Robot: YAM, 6 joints.
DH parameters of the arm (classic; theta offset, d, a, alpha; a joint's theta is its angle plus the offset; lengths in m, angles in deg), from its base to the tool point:
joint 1: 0 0.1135 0.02 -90
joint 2: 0 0 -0.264 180
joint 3: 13.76 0 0.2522 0
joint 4: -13.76 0 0.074 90
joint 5: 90 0 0 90
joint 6: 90 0.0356 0 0
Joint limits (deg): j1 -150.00..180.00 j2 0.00..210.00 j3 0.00..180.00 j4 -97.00..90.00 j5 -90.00..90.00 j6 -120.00..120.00
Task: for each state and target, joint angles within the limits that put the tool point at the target. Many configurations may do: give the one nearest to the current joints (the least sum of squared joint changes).
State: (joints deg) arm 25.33 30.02 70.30 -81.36 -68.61 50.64
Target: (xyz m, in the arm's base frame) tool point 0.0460 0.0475 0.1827
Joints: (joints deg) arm 17.96 38.03 23.79 -79.41 -60.56 50.64
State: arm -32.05 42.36 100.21 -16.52 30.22 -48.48
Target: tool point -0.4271 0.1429 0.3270
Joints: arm -21.49 0.00 139.22 -60.05 41.34 -48.48
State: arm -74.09 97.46 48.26 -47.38 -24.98 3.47
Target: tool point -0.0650 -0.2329 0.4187
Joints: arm -108.63 67.74 80.03 -40.02 -21.07 3.47
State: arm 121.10 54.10 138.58 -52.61 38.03 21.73
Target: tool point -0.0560 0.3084 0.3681
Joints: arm 104.22 90.04 94.37 -63.29 37.09 21.73
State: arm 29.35 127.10 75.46 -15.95 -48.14 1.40
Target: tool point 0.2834 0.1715 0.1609
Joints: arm 26.42 101.94 59.66 -27.18 -50.59 1.40
